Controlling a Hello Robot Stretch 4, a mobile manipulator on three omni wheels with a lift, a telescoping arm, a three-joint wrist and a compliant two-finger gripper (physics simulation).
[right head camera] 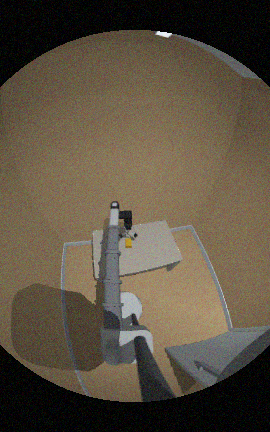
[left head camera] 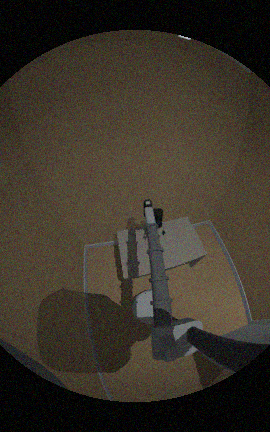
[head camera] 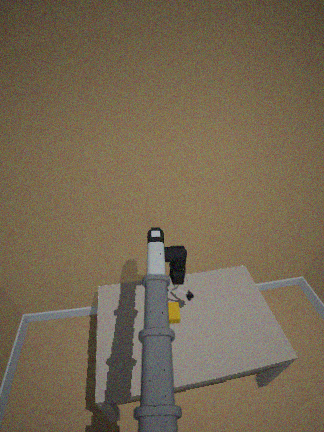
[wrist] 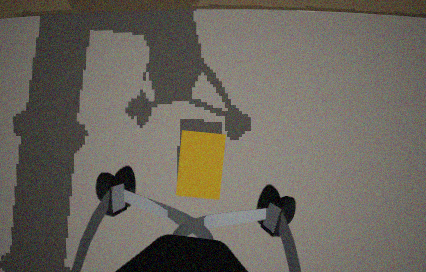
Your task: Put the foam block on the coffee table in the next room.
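Pixels of known places: gripper, fingertip midpoint: [right head camera: 127, 236] [head camera: 174, 299] [wrist: 197, 192]; robot's base at its link origin: [right head camera: 123, 307] [left head camera: 149, 305].
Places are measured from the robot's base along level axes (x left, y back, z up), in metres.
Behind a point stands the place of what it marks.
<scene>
The yellow foam block [head camera: 174, 312] {z 0.468, x -0.092, y -0.661 m} [right head camera: 128, 243] {z 0.468, x -0.092, y -0.650 m} [wrist: 201, 165] {z 0.468, x -0.089, y -0.671 m} lies flat on the pale coffee table [head camera: 225, 320] {z 0.423, x -0.352, y -0.634 m} [left head camera: 182, 245] {z 0.423, x -0.385, y -0.586 m} [right head camera: 155, 250] {z 0.423, x -0.368, y -0.574 m} [wrist: 325, 100] {z 0.423, x -0.271, y -0.793 m}. In the left head view the block does not show. My gripper [head camera: 179, 297] {z 0.590, x -0.087, y -0.661 m} [right head camera: 128, 235] {z 0.590, x -0.087, y -0.661 m} [wrist: 197, 192] {z 0.590, x -0.087, y -0.661 m} is open, its two dark fingertips wide apart with no block held between them. It hangs above the table top, and its shadow falls on the table beyond the block in the wrist view. In the head view the arm covers part of the table and borders the block's left side.
My long grey arm [head camera: 156, 315] {z 1.004, x 0.000, y -0.368 m} [left head camera: 158, 270] {z 1.007, x -0.002, y -0.219 m} [right head camera: 112, 270] {z 1.007, x -0.007, y -0.231 m} reaches across the table. A light strip [head camera: 55, 314] {z 0.036, x 0.697, y -0.883 m} [right head camera: 63, 280] {z 0.008, x 0.817, y -0.292 m} outlines a floor area around the table. A grey angular structure [right head camera: 200, 350] {z 0.314, x -0.741, y 0.685 m} stands at the lower right. Brown floor extends beyond the table.
</scene>
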